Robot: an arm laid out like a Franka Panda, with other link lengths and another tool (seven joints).
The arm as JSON. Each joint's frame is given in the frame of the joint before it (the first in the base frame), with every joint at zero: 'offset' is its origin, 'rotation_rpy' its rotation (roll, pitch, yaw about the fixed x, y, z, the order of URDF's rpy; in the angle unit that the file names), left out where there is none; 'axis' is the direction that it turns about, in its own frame. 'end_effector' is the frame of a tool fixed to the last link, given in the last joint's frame.
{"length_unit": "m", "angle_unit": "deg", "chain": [
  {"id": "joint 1", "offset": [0.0, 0.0, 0.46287], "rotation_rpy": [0.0, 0.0, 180.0], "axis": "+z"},
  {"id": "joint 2", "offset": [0.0, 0.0, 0.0], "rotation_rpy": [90.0, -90.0, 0.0], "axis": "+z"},
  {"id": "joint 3", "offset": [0.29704, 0.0, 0.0], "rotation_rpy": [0.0, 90.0, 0.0], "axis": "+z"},
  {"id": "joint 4", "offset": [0.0, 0.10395, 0.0], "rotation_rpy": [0.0, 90.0, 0.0], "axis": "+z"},
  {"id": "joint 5", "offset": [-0.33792, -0.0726, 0.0], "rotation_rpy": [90.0, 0.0, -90.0], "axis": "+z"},
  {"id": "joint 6", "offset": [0.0, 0.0, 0.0], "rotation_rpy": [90.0, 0.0, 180.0], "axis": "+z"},
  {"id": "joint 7", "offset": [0.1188, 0.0, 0.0], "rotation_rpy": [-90.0, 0.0, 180.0], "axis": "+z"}
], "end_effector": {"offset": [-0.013, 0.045, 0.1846], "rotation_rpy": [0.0, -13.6, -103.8]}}
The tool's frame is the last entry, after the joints.
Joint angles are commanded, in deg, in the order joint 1, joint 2, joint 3, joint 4, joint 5, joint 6, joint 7. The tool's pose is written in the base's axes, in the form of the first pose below.
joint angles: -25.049, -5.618, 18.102, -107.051, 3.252, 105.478, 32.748
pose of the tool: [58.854 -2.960 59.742], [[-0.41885 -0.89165 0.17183], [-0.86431 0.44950 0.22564], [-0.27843 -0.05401 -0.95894]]
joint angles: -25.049, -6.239, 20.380, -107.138, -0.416, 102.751, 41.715
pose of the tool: [58.218 -1.977 59.236], [[-0.51857 -0.84216 0.14781], [-0.82940 0.53746 0.15242], [-0.20780 -0.04355 -0.97720]]
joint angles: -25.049, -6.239, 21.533, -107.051, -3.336, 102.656, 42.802
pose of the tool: [58.229 -1.607 59.172], [[-0.51008 -0.84820 0.14274], [-0.84457 0.52533 0.10357], [-0.16283 -0.06772 -0.98433]]
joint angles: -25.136, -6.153, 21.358, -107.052, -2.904, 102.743, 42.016
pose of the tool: [58.244 -1.717 59.125], [[-0.50359 -0.85229 0.14143], [-0.84719 0.51924 0.11251], [-0.16933 -0.06316 -0.98353]]
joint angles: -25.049, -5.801, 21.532, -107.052, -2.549, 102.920, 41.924
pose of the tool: [58.384 -1.384 58.846], [[-0.49961 -0.85510 0.13855], [-0.84837 0.51532 0.12127], [-0.17510 -0.05695 -0.98290]]
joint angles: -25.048, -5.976, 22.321, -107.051, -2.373, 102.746, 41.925
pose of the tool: [58.318 -0.508 58.931], [[-0.48879 -0.86168 0.13634], [-0.85462 0.50434 0.12360], [-0.17527 -0.05611 -0.98292]]
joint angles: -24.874, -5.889, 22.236, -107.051, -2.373, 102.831, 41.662
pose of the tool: [58.352 -0.407 58.876], [[-0.48347 -0.86483 0.13537], [-0.85754 0.49897 0.12508], [-0.17572 -0.05561 -0.98287]]
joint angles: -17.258, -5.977, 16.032, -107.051, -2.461, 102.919, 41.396
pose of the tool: [58.291 0.935 59.218], [[-0.45613 -0.87917 0.13785], [-0.87028 0.47304 0.13730], [-0.18592 -0.05734 -0.98089]]
